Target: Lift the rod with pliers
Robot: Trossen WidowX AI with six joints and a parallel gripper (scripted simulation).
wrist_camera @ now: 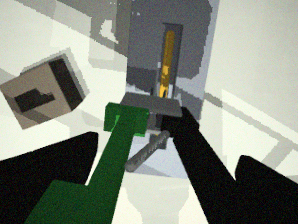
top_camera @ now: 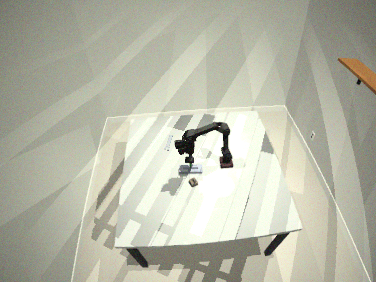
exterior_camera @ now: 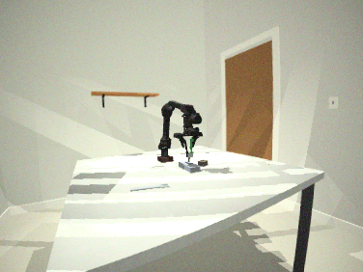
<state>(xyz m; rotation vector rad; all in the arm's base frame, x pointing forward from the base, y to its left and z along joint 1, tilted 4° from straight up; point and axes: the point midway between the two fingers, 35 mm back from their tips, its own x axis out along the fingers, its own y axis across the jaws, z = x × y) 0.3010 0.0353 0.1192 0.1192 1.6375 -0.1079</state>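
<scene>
Now: the grey channel block 120 mm below my gripper tip. Also, from my gripper tip: black handle (20 mm to the right); brown holster (10 mm behind, 120 mm to the left, 130 mm below); orange rod (130 mm below).
</scene>
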